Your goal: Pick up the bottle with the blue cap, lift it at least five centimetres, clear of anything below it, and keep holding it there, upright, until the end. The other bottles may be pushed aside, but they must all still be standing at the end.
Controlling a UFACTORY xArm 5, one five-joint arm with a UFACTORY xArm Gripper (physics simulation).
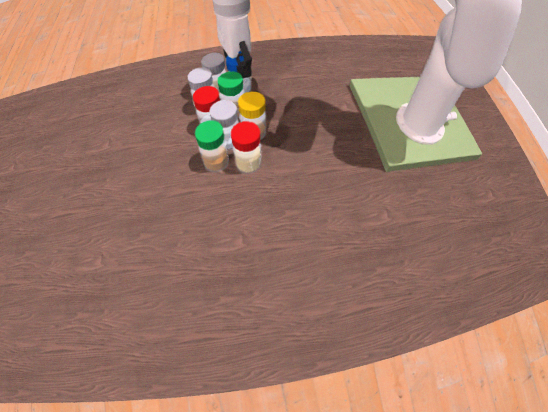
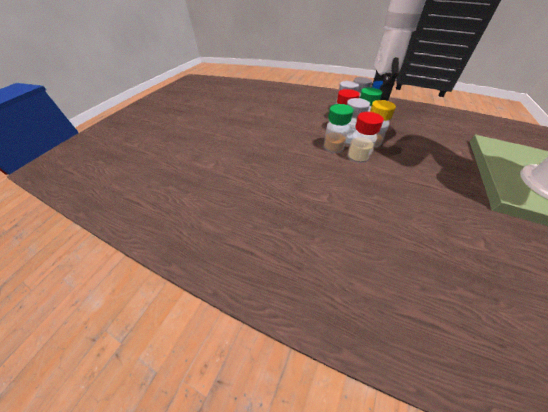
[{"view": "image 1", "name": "my gripper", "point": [237, 66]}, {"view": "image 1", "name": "green-capped bottle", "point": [230, 84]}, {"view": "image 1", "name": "yellow-capped bottle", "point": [251, 104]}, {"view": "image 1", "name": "green-capped bottle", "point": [210, 137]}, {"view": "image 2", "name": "my gripper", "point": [379, 93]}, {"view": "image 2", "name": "green-capped bottle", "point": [340, 115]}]
